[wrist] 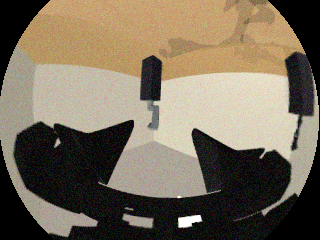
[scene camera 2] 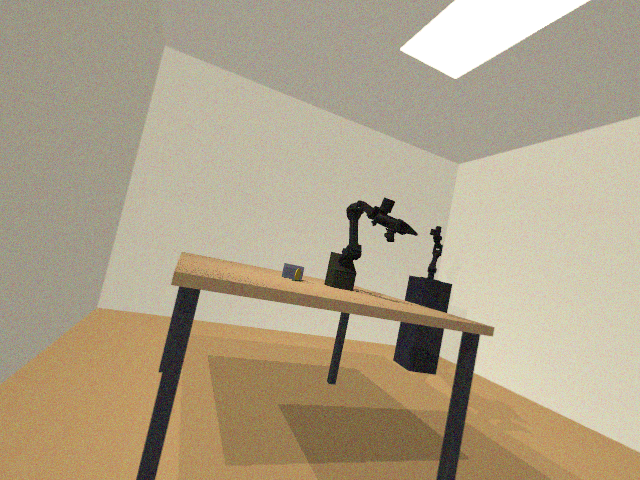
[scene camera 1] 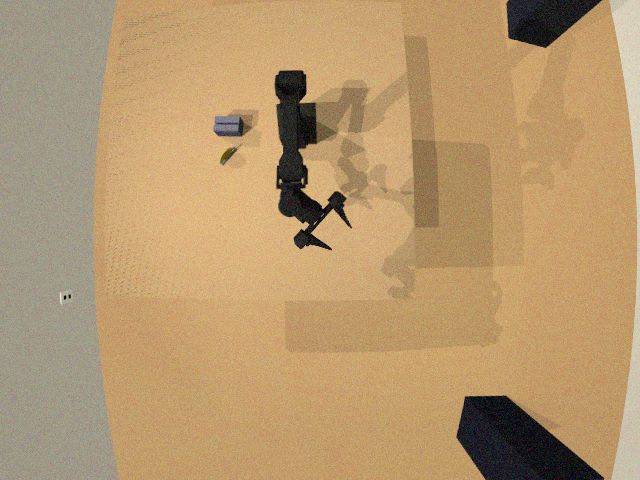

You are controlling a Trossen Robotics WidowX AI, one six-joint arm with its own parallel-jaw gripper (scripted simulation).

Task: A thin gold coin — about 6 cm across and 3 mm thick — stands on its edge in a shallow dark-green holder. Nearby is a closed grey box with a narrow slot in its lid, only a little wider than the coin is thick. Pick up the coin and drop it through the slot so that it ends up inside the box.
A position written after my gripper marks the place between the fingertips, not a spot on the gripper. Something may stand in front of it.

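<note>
My gripper (scene camera 1: 341,238) is holding nothing, it's open, and you'd find the gripper in the wrist view (wrist: 163,127) too.
</note>
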